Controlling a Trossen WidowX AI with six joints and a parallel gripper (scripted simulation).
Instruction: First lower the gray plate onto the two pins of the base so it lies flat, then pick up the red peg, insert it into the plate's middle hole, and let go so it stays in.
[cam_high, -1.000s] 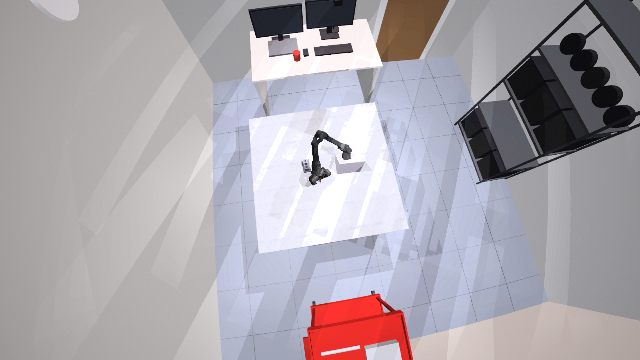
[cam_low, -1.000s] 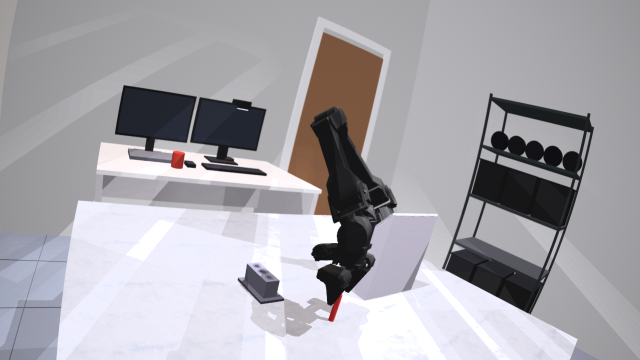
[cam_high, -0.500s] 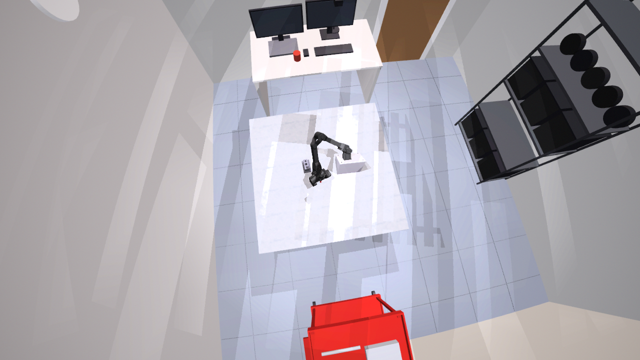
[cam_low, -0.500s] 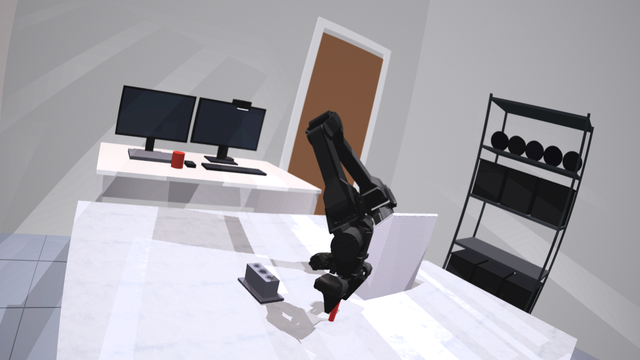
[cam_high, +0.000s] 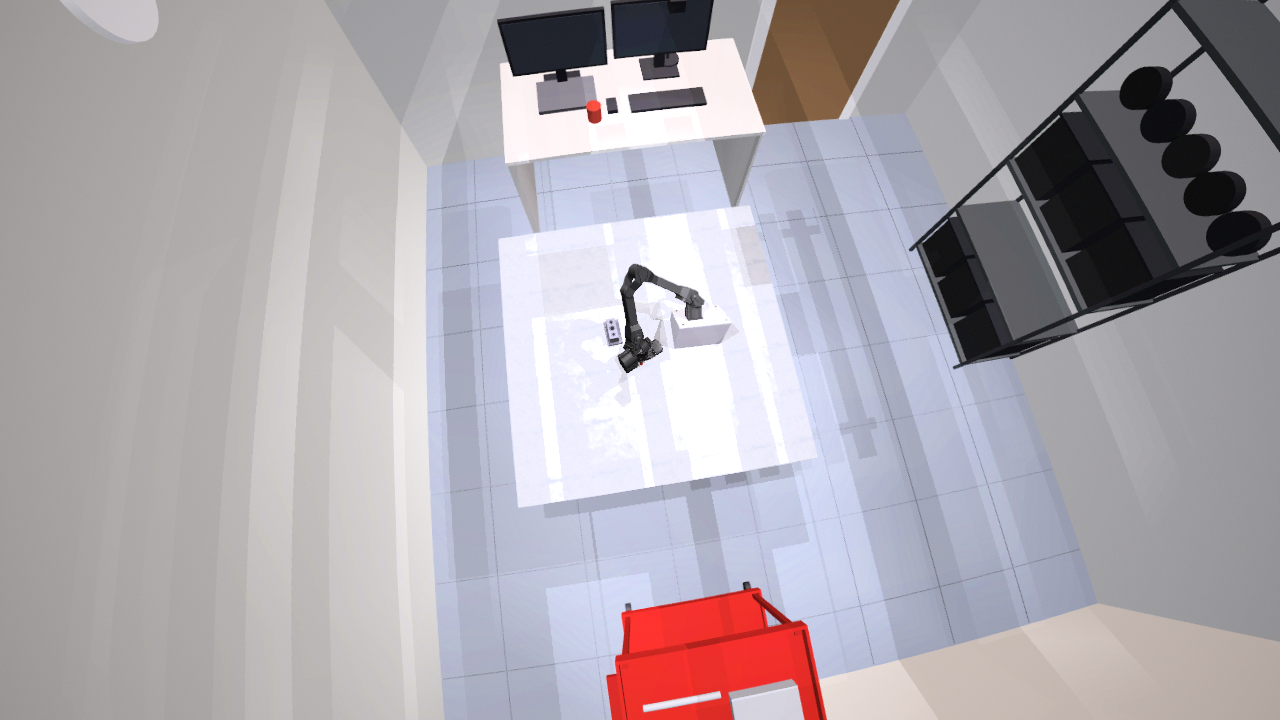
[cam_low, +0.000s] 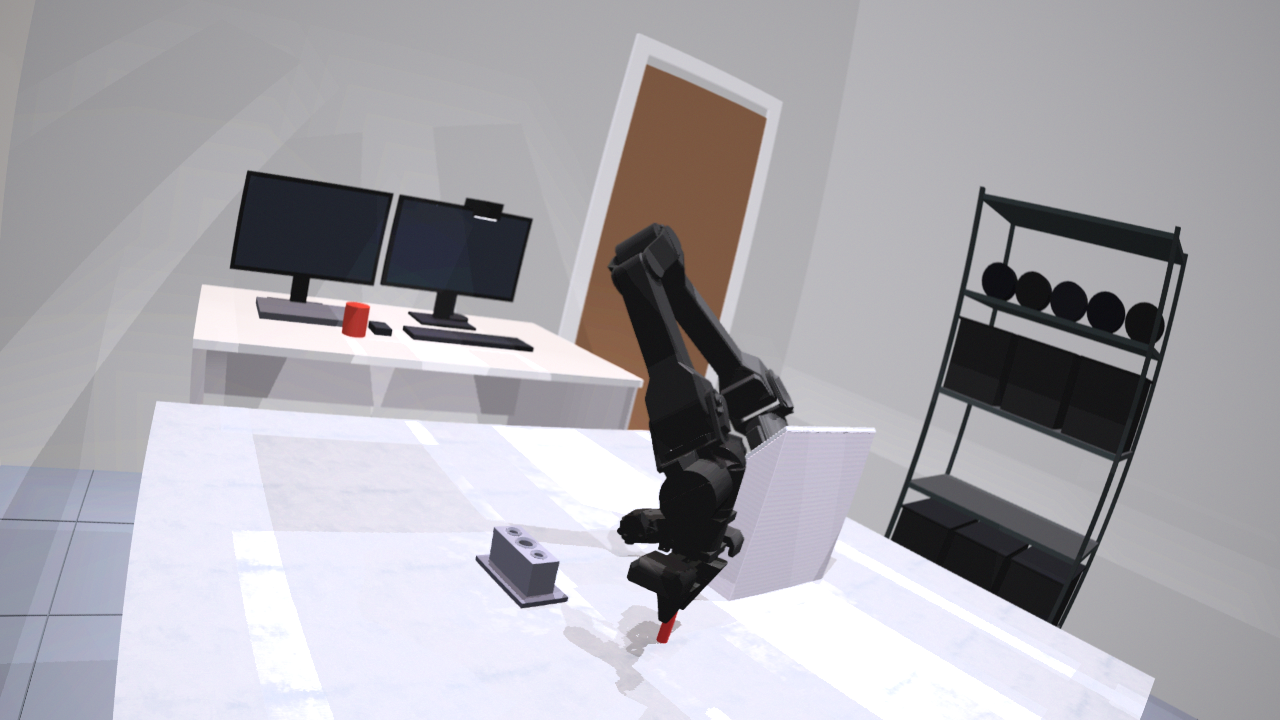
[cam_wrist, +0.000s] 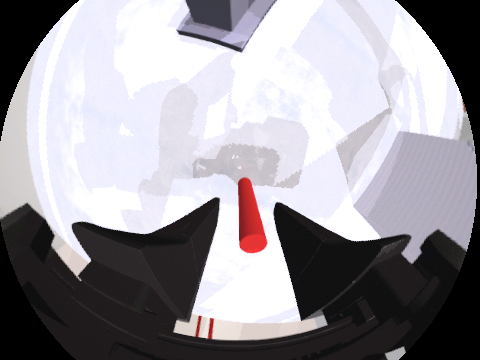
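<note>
My gripper tip is now right at the red peg. Round my gripper tip: gray plate 170 mm to the right, 110 mm ahead.
</note>
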